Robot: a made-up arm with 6 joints.
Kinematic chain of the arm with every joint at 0, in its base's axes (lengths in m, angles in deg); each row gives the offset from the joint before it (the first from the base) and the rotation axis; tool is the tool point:
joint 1: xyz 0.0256 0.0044 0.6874 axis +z
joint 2: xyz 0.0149 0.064 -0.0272 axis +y
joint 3: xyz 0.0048 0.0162 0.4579 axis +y
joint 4: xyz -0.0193 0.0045 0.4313 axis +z
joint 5: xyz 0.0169 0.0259 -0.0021 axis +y
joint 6: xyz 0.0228 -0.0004 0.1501 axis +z
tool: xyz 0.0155 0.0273 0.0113
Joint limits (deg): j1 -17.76..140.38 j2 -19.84..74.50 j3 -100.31..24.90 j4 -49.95..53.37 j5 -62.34..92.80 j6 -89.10..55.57
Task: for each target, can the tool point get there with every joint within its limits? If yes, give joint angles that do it. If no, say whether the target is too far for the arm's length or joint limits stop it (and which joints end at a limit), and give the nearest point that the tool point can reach.
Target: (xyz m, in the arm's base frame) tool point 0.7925 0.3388 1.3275
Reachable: yes | joints 14.50 55.36 -5.72 13.44 -21.89 -11.70
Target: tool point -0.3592 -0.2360 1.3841
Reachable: yes | joints 51.33 8.79 -67.24 -19.69 -32.14 9.84
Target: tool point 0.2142 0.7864 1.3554
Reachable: yes | joints 69.02 51.95 -12.83 -7.63 2.72 -52.44
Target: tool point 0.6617 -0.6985 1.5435
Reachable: no: too far | nearest point 0.4575 -0.5076 1.3866 | short by 0.321 m
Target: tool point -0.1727 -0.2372 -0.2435
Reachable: no: joint limits stop it (at a limit: joint 2, joint 3, joint 5) | nearest point -0.2997 -0.3920 0.7025 | short by 0.967 m
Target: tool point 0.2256 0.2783 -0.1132
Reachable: no: joint limits stop it (at a limit: joint 2, joint 3, joint 5) | nearest point 0.4977 0.6510 0.5589 | short by 0.815 m
